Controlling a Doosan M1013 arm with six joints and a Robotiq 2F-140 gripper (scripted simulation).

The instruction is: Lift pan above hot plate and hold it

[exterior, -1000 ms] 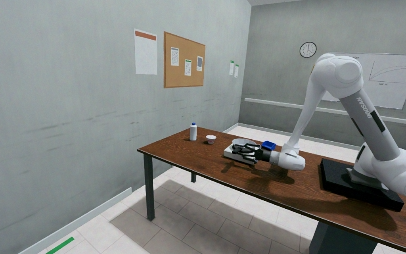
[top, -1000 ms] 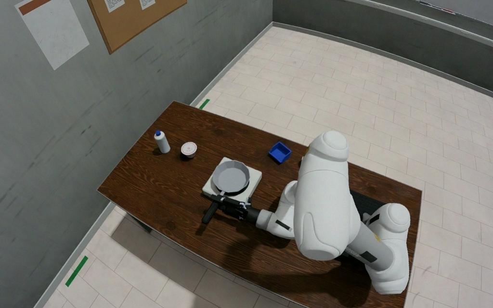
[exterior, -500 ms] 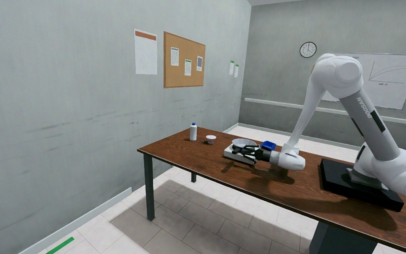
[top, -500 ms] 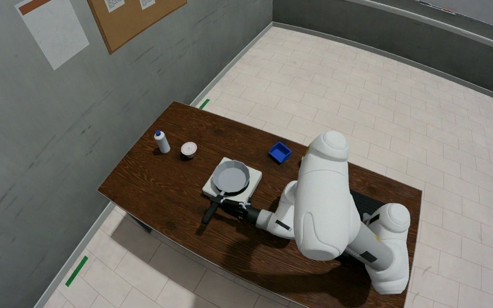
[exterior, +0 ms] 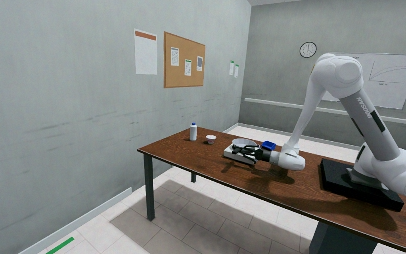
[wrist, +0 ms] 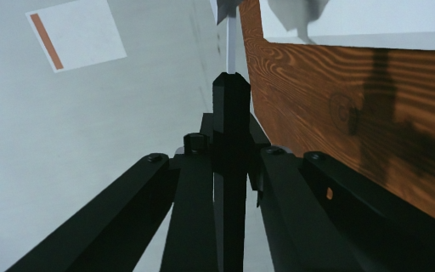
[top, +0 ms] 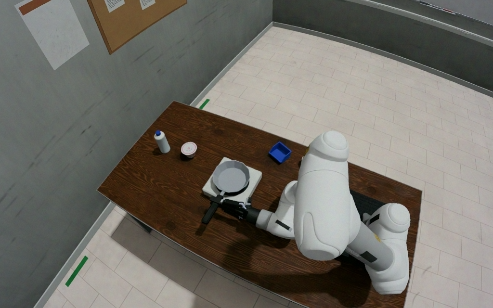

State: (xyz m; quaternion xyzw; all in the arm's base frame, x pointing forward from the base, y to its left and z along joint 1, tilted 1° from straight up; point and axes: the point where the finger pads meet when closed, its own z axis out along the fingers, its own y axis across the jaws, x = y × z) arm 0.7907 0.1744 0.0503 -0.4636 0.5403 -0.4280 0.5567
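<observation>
My gripper is now 1 cm short of the grey pan, 10 cm to the left of it and 2 cm above it. The rest, counted from my hand: blue bin (15 cm behind, 47 cm to the right, 10 cm below); hot plate (1 cm behind, 17 cm to the right, 9 cm below); white cup (35 cm ahead, 26 cm to the right, 8 cm below).
</observation>
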